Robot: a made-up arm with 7 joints.
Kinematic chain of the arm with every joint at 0, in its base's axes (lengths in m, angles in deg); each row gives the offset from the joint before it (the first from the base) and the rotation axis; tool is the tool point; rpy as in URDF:
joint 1: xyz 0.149 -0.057 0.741 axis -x
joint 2: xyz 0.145 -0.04 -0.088 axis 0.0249 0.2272 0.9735
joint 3: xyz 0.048 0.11 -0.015 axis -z
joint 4: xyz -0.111 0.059 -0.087 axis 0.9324 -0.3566 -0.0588
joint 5: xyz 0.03 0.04 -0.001 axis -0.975 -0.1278 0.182
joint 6: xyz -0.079 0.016 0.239 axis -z
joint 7: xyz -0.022 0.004 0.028 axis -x
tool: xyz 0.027 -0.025 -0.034 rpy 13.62 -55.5 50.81
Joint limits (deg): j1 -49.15..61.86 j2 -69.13..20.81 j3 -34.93..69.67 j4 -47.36..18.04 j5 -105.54..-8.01 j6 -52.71..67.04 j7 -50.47..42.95
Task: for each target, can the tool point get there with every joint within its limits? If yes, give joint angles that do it. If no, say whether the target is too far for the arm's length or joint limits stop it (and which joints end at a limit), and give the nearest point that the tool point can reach.
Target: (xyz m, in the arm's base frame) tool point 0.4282 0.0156 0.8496
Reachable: yes | joints -38.81 -46.97 39.38 -39.39 -48.37 26.13 13.99
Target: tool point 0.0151 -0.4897 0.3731
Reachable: no: joint limits stop it (at a limit: joint 1, joint 4, joint 5, joint 7) | nearest point 0.0908 -0.2665 0.5032 | short by 0.269 m
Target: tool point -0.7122 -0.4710 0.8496
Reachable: no: too far | nearest point 0.0487 -0.2641 0.6420 | short by 0.815 m
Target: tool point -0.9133 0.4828 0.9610
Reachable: no: too far | nearest point 0.0405 0.2032 0.7092 | short by 1.025 m
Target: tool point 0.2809 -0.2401 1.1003
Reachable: no: joint limits stop it (at a limit: joint 1, joint 3, joint 4, joint 6, joint 7) | nearest point 0.2896 -0.1832 0.8553 | short by 0.252 m
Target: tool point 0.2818 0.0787 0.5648
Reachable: yes | joints 12.76 -50.22 39.71 -4.47 -83.33 51.35 17.40
